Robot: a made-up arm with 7 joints. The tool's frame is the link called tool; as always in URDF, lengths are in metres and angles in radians.
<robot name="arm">
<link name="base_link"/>
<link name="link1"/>
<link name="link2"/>
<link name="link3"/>
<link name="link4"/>
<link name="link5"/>
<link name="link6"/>
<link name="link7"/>
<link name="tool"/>
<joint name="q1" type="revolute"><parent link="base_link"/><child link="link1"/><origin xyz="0.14 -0.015 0.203" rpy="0 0 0"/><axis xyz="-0.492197 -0.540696 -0.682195"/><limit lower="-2.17" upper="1.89"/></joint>
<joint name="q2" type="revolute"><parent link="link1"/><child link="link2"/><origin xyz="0.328 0.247 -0.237" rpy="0 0 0"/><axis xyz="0.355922 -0.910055 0.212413"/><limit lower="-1.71" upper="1.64"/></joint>
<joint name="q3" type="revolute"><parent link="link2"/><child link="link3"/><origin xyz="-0.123 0.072 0.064" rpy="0 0 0"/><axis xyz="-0.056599 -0.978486 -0.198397"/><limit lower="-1.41" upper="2.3"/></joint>
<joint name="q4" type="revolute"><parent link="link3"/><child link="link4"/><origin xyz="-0.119 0.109 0.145" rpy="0 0 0"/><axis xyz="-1 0 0"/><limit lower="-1.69" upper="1.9"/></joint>
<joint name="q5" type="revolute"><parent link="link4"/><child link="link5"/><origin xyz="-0.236 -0.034 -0.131" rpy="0 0 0"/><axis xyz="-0.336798 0.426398 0.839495"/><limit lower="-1.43" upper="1.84"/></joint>
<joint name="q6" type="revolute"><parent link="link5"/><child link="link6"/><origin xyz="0.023 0.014 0.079" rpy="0 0 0"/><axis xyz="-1 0 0"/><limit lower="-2.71" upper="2.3"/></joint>
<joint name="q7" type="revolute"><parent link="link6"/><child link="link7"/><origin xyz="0.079 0.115 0.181" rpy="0 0 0"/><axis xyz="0.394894 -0.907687 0.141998"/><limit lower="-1.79" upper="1.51"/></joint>
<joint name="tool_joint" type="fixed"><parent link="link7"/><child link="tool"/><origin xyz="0.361 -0.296 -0.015" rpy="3.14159 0 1.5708"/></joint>
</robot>
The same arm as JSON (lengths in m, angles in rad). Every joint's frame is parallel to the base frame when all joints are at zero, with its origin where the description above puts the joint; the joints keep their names.
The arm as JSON. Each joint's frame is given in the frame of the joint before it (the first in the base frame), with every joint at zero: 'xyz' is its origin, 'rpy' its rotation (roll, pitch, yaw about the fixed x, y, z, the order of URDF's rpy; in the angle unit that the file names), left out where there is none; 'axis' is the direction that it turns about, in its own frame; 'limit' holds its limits. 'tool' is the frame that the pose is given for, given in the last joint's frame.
{
  "units": {
    "length": "m",
    "angle": "rad"
  },
  "joints": [
    {
      "name": "q1",
      "type": "revolute",
      "origin": {
        "xyz": [
          0.14,
          -0.015,
          0.203
        ]
      },
      "axis": [
        -0.492197,
        -0.540696,
        -0.682195
      ],
      "limit": {
        "lower": -2.17,
        "upper": 1.89
      }
    },
    {
      "name": "q2",
      "type": "revolute",
      "origin": {
        "xyz": [
          0.328,
          0.247,
          -0.237
        ]
      },
      "axis": [
        0.355889,
        -0.910072,
        0.212394
      ],
      "limit": {
        "lower": -1.71,
        "upper": 1.64
      }
    },
    {
      "name": "q3",
      "type": "revolute",
      "origin": {
        "xyz": [
          -0.123,
          0.072,
          0.064
        ]
      },
      "axis": [
        -0.056599,
        -0.978486,
        -0.198397
      ],
      "limit": {
        "lower": -1.41,
        "upper": 2.3
      }
    },
    {
      "name": "q4",
      "type": "revolute",
      "origin": {
        "xyz": [
          -0.119,
          0.109,
          0.145
        ]
      },
      "axis": [
        -1.0,
        0.0,
        0.0
      ],
      "limit": {
        "lower": -1.69,
        "upper": 1.9
      }
    },
    {
      "name": "q5",
      "type": "revolute",
      "origin": {
        "xyz": [
          -0.236,
          -0.034,
          -0.131
        ]
      },
      "axis": [
        -0.336798,
        0.426398,
        0.839495
      ],
      "limit": {
        "lower": -1.43,
        "upper": 1.84
      }
    },
    {
      "name": "q6",
      "type": "revolute",
      "origin": {
        "xyz": [
          0.023,
          0.014,
          0.079
        ]
      },
      "axis": [
        -1.0,
        0.0,
        0.0
      ],
      "limit": {
        "lower": -2.71,
        "upper": 2.3
      }
    },
    {
      "name": "q7",
      "type": "revolute",
      "origin": {
        "xyz": [
          0.079,
          0.115,
          0.181
        ]
      },
      "axis": [
        0.394894,
        -0.907687,
        0.141998
      ],
      "limit": {
        "lower": -1.79,
        "upper": 1.51
      }
    }
  ],
  "tool": {
    "origin": {
      "xyz": [
        0.361,
        -0.296,
        -0.015
      ],
      "rpy": [
        3.1416,
        0.0,
        1.5708
      ]
    }
  }
}

